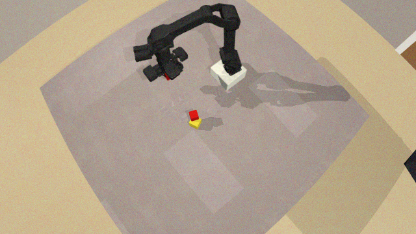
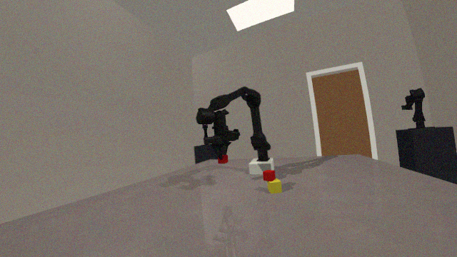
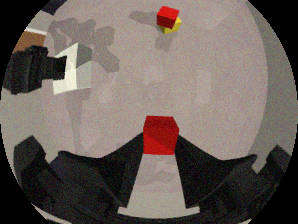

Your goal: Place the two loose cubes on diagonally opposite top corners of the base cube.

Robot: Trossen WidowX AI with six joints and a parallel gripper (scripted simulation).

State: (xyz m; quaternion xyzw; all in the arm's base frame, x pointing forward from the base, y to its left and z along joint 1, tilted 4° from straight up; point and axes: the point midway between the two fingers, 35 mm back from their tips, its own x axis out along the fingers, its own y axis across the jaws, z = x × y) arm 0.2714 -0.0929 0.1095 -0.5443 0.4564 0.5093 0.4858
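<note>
My gripper tip is 220 mm to the right of the yellow cube and 100 mm above it.
</note>
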